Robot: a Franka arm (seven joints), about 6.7 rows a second.
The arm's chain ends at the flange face. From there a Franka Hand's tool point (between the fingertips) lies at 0.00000 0.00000 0.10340 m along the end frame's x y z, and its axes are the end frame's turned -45 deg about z.
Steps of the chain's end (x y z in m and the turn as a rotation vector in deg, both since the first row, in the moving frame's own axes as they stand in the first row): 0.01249, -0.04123, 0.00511, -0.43, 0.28, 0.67; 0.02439, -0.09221, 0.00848, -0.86, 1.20, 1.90; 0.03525, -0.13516, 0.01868, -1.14, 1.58, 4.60
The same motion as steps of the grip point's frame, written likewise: 0.03779, -0.01942, 0.00511, -0.50, -0.11, 0.67; 0.08284, -0.04532, 0.00845, -1.46, 0.24, 1.90; 0.12092, -0.06716, 0.01862, -1.92, 0.31, 4.60
